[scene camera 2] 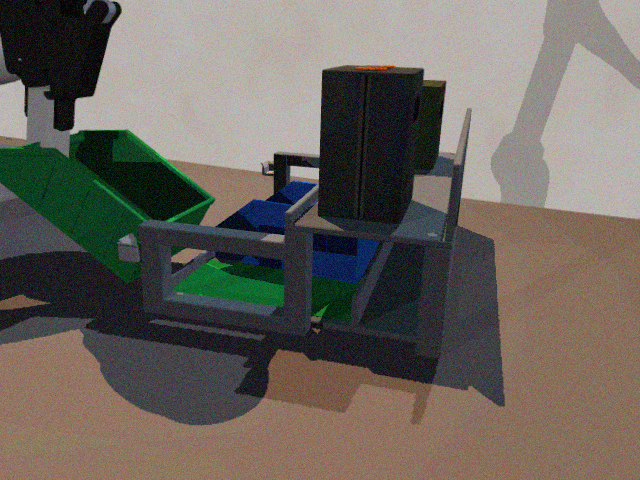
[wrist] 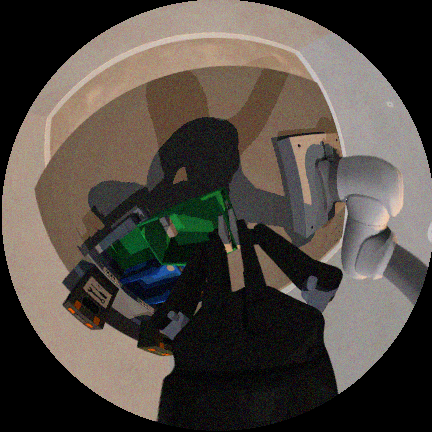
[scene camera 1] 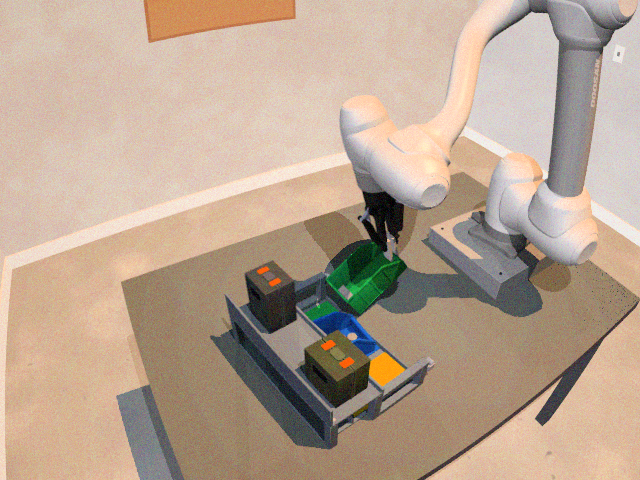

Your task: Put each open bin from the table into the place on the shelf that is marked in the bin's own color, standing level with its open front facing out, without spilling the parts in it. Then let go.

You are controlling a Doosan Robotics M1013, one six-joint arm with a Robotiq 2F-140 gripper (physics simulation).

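Places are measured from the arm's base along level axes (x ahead, y left, z up), in millimetres.
Where they show: gripper, between the fingertips: [wrist: 227, 218] [scene camera 1: 391, 256]; arm's base, origin of its link: [wrist: 331, 178] [scene camera 1: 504, 235].
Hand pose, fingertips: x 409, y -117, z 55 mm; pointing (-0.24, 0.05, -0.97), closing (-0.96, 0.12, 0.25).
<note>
Each offset is from my fingertips to the centre of the thing. "pt": to the spot under its first point. Level surfaces: height alone.
My gripper [scene camera 1: 391, 249] [scene camera 2: 50, 140] [wrist: 227, 218] is shut on the raised end wall of the green bin {pt dx +79, dy +37, dz +2 mm} [scene camera 1: 379, 276] [scene camera 2: 67, 191] [wrist: 192, 220]. The green bin is steeply tilted, its lower end at the shelf's front edge beside the green marked place [scene camera 1: 317, 311] [scene camera 2: 232, 284]. Whether it touches the shelf is unclear. A pale grey part {dx +117, dy -45, dz -87 mm} [scene camera 1: 345, 292] lies in its lower end. The blue bin {pt dx +202, dy +137, dz -67 mm} [scene camera 1: 367, 343] [scene camera 2: 258, 217] [wrist: 150, 282] stands in the shelf's middle place, a pale part inside. The yellow-orange marked place [scene camera 1: 385, 367] shows no bin.
The grey shelf [scene camera 1: 292, 343] [scene camera 2: 298, 284] stands on the table {dz -115 mm} [scene camera 1: 217, 273]. A dark box {dx +345, dy -24, dz +48 mm} [scene camera 1: 271, 304] [scene camera 2: 367, 144] and an olive box {dx +352, dy +207, dz +35 mm} [scene camera 1: 336, 372] [scene camera 2: 431, 124] stand on its upper board. Its end frames and raised back panel stand around the places. The robot's base [scene camera 1: 465, 258] is behind the gripper.
</note>
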